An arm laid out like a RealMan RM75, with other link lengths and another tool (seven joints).
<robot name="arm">
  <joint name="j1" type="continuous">
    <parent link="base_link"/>
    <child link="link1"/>
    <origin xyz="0 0 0.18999"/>
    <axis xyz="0 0 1"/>
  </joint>
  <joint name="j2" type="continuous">
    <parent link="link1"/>
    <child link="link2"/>
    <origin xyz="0 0 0"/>
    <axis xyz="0 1 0"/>
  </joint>
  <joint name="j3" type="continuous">
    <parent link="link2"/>
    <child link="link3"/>
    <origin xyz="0 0 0.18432"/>
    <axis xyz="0 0 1"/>
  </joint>
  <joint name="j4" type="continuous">
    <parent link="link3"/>
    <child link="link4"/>
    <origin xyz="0 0 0"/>
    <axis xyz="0 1 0"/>
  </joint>
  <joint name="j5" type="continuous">
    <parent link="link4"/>
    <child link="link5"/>
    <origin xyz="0 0 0.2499"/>
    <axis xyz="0 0 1"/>
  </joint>
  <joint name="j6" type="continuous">
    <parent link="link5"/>
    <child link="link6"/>
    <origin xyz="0 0 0"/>
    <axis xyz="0 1 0"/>
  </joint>
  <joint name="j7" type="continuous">
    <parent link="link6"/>
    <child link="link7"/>
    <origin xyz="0 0 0.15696"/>
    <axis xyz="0 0 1"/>
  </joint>
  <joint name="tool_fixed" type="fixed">
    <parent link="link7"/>
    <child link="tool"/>
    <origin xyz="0.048 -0.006 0.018" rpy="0 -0.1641 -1.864"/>
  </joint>
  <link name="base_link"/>
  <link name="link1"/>
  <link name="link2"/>
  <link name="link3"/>
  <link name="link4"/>
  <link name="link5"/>
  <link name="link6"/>
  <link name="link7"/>
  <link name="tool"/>
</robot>
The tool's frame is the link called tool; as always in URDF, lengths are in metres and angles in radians. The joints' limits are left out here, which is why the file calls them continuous.
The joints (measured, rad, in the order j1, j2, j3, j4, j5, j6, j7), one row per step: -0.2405 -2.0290 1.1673 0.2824 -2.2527 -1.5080 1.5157; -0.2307 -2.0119 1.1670 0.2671 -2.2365 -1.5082 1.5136; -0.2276 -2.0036 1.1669 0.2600 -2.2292 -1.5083 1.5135; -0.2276 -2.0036 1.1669 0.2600 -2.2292 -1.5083 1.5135; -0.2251 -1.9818 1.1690 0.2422 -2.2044 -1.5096 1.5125; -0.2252 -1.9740 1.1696 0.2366 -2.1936 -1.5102 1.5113; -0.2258 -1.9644 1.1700 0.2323 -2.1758 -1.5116 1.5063; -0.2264 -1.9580 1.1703 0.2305 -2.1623 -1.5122 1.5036; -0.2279 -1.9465 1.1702 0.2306 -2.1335 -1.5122 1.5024; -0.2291 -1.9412 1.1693 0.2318 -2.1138 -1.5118 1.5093; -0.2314 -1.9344 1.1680 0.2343 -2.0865 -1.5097 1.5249; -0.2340 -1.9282 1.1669 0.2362 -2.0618 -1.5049 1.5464; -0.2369 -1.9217 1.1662 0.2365 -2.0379 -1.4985 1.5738; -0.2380 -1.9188 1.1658 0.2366 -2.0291 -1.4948 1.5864; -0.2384 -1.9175 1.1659 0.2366 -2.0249 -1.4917 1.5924; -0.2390 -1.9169 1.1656 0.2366 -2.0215 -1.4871 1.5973; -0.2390 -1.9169 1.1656 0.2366 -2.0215 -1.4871 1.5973; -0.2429 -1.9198 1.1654 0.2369 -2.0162 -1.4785 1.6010
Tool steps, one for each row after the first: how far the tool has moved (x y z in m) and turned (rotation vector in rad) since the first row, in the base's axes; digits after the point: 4 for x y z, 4 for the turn. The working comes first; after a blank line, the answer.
Tool pose at each row, in the base's axes (x y z in m, rotation vector in rad; the steps are taken from these numbers as rounded here): -0.2881 0.3177 0.0014 -0.0109 2.0167 1.1525; -0.2968 0.3124 0.0022 -0.0278 2.0462 1.1498; -0.3004 0.3103 0.0028 -0.0333 2.0598 1.1484; -0.3004 0.3103 0.0028 -0.0333 2.0598 1.1484; -0.3074 0.3060 0.0032 -0.0402 2.0993 1.1319; -0.3094 0.3048 0.0032 -0.0414 2.1141 1.1233; -0.3112 0.3035 0.0029 -0.0423 2.1336 1.1065; -0.3122 0.3029 0.0027 -0.0407 2.1481 1.0941; -0.3131 0.3021 0.0022 -0.0294 2.1786 1.0697; -0.3129 0.3016 0.0013 -0.0132 2.1995 1.0556; -0.3123 0.3012 0.0002 0.0171 2.2303 1.0383; -0.3119 0.3009 -0.0009 0.0523 2.2618 1.0259; -0.3118 0.3004 -0.0020 0.0928 2.2954 1.0159; -0.3120 0.3003 -0.0022 0.1106 2.3095 1.0138; -0.3123 0.3003 -0.0024 0.1182 2.3173 1.0133; -0.3128 0.3004 -0.0028 0.1234 2.3245 1.0142; -0.3128 0.3004 -0.0028 0.1234 2.3245 1.0142; -0.3122 0.3017 -0.0048 0.1275 2.3322 1.0118

-0.0087 -0.0053 0.0008 -0.0176 0.0178 0.0180; -0.0123 -0.0074 0.0014 -0.0250 0.0268 0.0248; -0.0123 -0.0074 0.0014 -0.0250 0.0268 0.0248; -0.0193 -0.0117 0.0018 -0.0514 0.0526 0.0329; -0.0213 -0.0129 0.0018 -0.0623 0.0622 0.0340; -0.0231 -0.0142 0.0015 -0.0797 0.0735 0.0326; -0.0241 -0.0148 0.0013 -0.0919 0.0828 0.0302; -0.0250 -0.0156 0.0008 -0.1139 0.1058 0.0213; -0.0248 -0.0161 -0.0001 -0.1247 0.1254 0.0113; -0.0242 -0.0165 -0.0012 -0.1363 0.1576 -0.0053; -0.0238 -0.0168 -0.0023 -0.1436 0.1938 -0.0219; -0.0237 -0.0173 -0.0034 -0.1483 0.2345 -0.0393; -0.0239 -0.0174 -0.0036 -0.1487 0.2525 -0.0460; -0.0242 -0.0174 -0.0038 -0.1492 0.2618 -0.0479; -0.0247 -0.0173 -0.0042 -0.1493 0.2700 -0.0481; -0.0247 -0.0173 -0.0042 -0.1493 0.2700 -0.0481; -0.0241 -0.0160 -0.0062 -0.1520 0.2775 -0.0489
